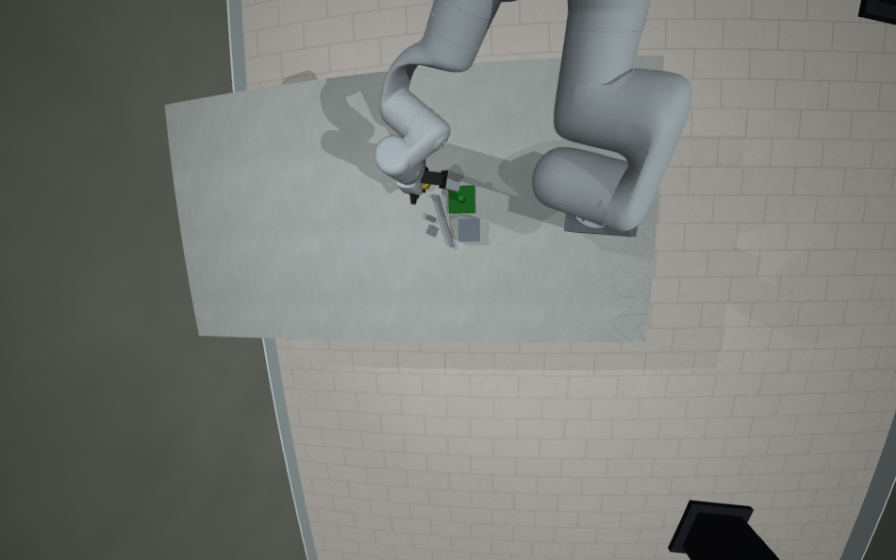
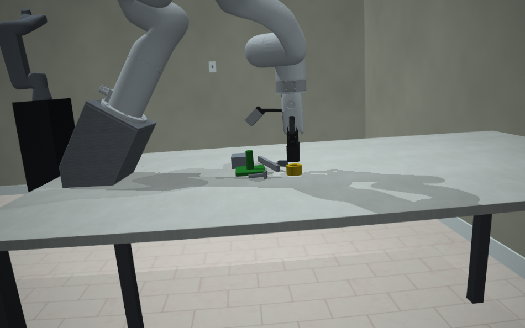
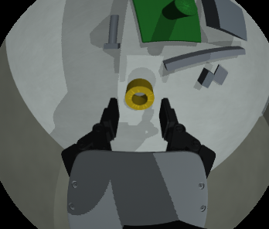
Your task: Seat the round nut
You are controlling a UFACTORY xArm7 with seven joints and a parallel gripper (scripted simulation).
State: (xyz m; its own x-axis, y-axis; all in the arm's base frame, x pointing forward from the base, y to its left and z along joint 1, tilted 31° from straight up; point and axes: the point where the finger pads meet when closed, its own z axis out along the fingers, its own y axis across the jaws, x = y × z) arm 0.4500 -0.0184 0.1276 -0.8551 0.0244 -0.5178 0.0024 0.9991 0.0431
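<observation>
My hand is 80 mm past the grey t-shaped piece, 30 mm to the left of it and 50 mm above it. From my hand the other things lie so: long grey bar (80 mm behind, 110 mm to the left, 50 mm below); then grey block (150 mm behind, 120 mm to the left, 40 mm below); then small grey cube (30 mm behind, 100 mm to the left, 50 mm below).
</observation>
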